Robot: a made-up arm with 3 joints. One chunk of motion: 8 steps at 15 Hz.
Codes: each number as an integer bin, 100 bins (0 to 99) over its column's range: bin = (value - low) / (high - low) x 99, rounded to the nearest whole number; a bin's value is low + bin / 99 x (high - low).
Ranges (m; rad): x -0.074..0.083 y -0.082..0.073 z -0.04..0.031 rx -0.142..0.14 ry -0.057..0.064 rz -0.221..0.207
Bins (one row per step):
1: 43 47 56 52 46 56
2: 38 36 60 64 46 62
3: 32 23 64 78 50 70
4: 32 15 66 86 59 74
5: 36 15 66 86 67 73
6: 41 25 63 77 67 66
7: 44 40 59 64 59 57
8: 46 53 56 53 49 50
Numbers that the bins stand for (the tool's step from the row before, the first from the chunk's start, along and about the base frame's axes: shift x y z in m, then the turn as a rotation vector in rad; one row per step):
1: -0.00581 -0.00841 0.00016 0.00612 -0.00078 0.02110
2: -0.01374 -0.02564 0.00303 0.04030 -0.00078 0.04704
3: -0.02325 -0.04599 0.00590 0.08018 0.00411 0.08163
4: -0.02325 -0.05852 0.00733 0.10297 0.01511 0.09892
5: -0.01691 -0.05852 0.00733 0.10297 0.02489 0.09460
6: -0.00898 -0.04286 0.00518 0.07733 0.02489 0.06433
7: -0.00422 -0.01937 0.00231 0.04030 0.01511 0.02542
8: -0.00105 0.00098 0.00016 0.00897 0.00289 -0.00484

